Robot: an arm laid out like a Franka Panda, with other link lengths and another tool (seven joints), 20 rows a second.
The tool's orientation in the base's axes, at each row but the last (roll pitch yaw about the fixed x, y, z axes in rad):
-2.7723, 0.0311, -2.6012
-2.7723, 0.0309, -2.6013
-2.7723, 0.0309, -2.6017
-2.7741, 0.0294, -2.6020
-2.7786, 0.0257, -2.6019
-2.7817, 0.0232, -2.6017
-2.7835, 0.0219, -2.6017
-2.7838, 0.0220, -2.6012
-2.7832, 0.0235, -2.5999
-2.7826, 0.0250, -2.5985
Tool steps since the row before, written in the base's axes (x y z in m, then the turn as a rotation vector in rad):
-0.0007, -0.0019, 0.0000, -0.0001, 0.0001, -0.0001
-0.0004, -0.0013, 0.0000, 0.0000, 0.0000, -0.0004
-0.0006, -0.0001, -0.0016, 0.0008, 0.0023, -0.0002
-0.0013, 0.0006, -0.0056, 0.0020, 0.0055, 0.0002
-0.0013, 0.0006, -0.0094, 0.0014, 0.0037, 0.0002
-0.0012, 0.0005, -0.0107, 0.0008, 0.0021, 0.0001
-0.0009, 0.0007, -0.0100, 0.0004, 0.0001, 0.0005
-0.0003, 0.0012, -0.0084, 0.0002, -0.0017, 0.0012
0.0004, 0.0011, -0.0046, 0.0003, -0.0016, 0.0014
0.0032, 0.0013, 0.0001, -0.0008, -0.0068, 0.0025
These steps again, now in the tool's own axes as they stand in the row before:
0.0016, -0.0012, 0.0004, 0.0000, 0.0002, 0.0000
0.0010, -0.0009, 0.0003, 0.0000, 0.0001, 0.0004
0.0006, 0.0008, 0.0014, -0.0019, 0.0015, -0.0003
0.0010, 0.0031, 0.0048, -0.0045, 0.0034, -0.0014
0.0010, 0.0044, 0.0083, -0.0031, 0.0023, -0.0010
0.0010, 0.0047, 0.0096, -0.0018, 0.0013, -0.0005
0.0006, 0.0045, 0.0090, -0.0004, -0.0003, -0.0004
-0.0002, 0.0041, 0.0075, 0.0007, -0.0019, -0.0006
-0.0008, 0.0023, 0.0041, 0.0005, -0.0019, -0.0008
-0.0034, -0.0005, 0.0002, 0.0041, -0.0060, -0.0005

